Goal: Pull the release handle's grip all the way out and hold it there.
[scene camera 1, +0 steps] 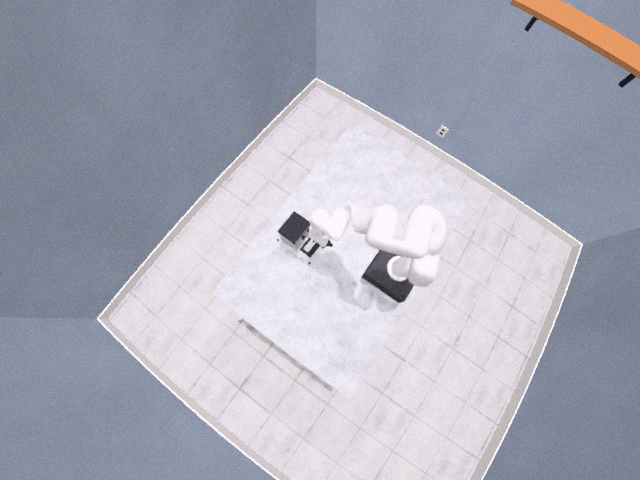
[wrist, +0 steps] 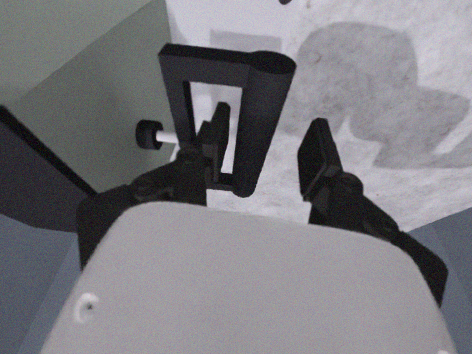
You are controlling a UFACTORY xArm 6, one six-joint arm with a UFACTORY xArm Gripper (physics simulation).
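The release handle is a black rectangular frame whose thick round grip point(wrist: 261, 120) point(scene camera 1: 312, 252) runs along the side away from the green-grey housing point(wrist: 110, 95) point(scene camera 1: 289, 240). My gripper point(wrist: 267, 129) is open, with the grip between its spread fingers. In the wrist view, the left finger shows across the handle's opening, close to the grip. The right finger stands apart on the grip's outer side, with a visible gap. How deep the fingertips reach beside the grip is hard to tell. In the scene view, the arm's wrist partly hides the gripper.
A black knob point(wrist: 148, 134) on a pale rod sits between housing and handle. The housing has a black top point(scene camera 1: 294, 224). A pale mottled surface point(scene camera 1: 289, 304) lies under it. The arm's black base plate point(scene camera 1: 379, 279) is to the right. An orange shelf point(scene camera 1: 584, 32) is on the wall.
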